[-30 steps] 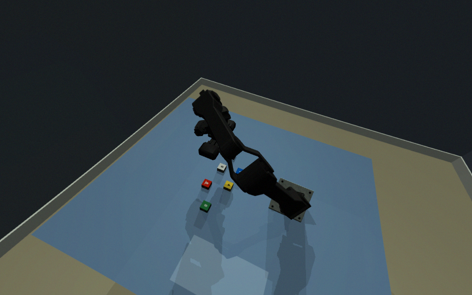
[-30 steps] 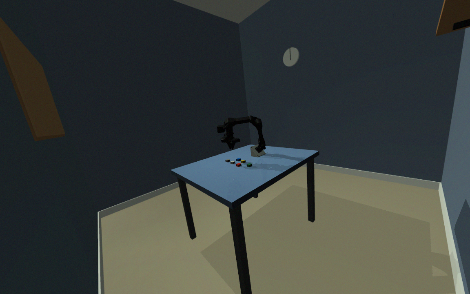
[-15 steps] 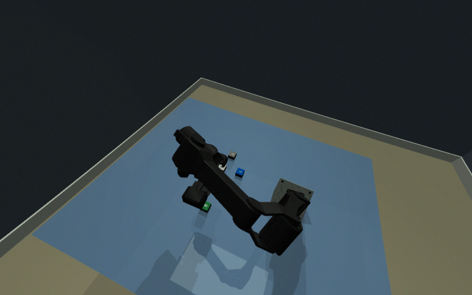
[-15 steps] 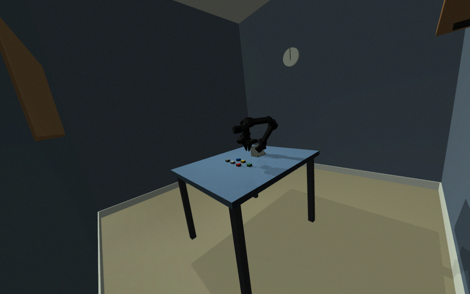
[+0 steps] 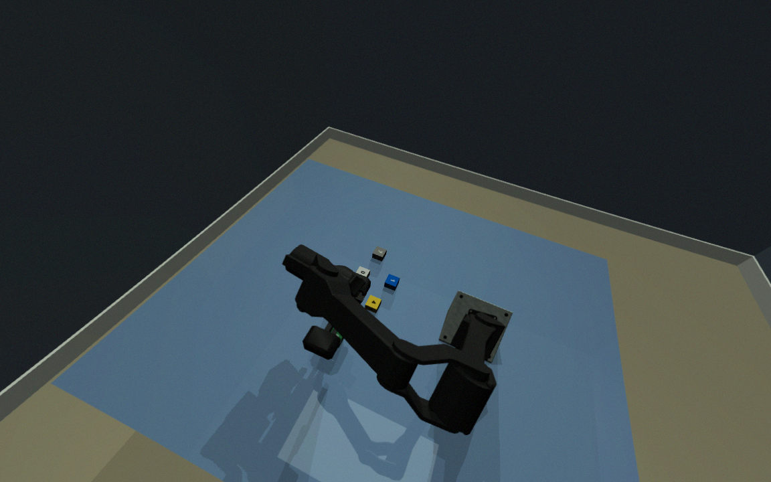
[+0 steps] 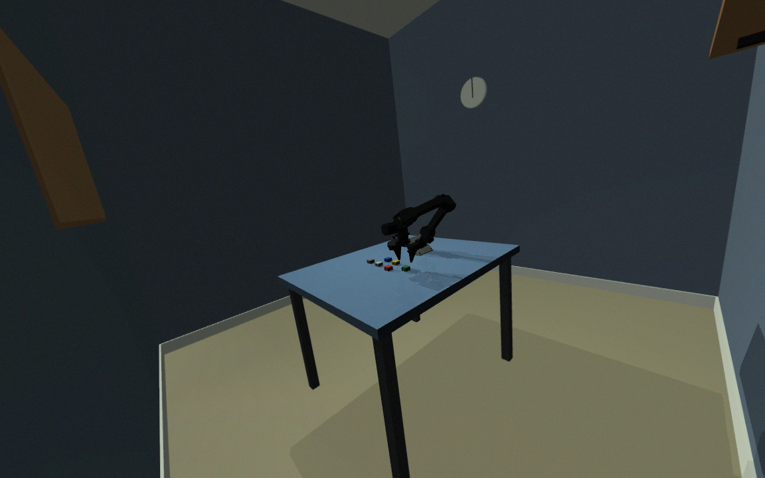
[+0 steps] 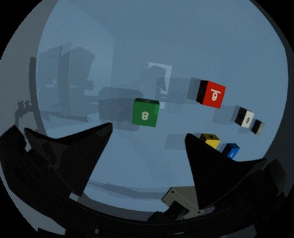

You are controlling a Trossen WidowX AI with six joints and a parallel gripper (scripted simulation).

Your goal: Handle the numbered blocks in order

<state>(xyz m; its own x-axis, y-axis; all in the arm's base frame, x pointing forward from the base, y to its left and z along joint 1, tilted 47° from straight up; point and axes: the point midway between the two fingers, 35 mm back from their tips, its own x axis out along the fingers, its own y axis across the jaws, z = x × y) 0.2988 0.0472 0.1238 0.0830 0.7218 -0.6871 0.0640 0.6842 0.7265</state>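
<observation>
Now: the green block 1 cm ahead of my gripper tip, 1 cm to the left of it and 3 cm below it. Round my gripper tip: yellow block: 4 cm behind, 11 cm to the right, 3 cm below; then red block: 4 cm ahead, 8 cm to the right, 3 cm below; then white block: 2 cm ahead, 18 cm to the right, 3 cm below.
</observation>
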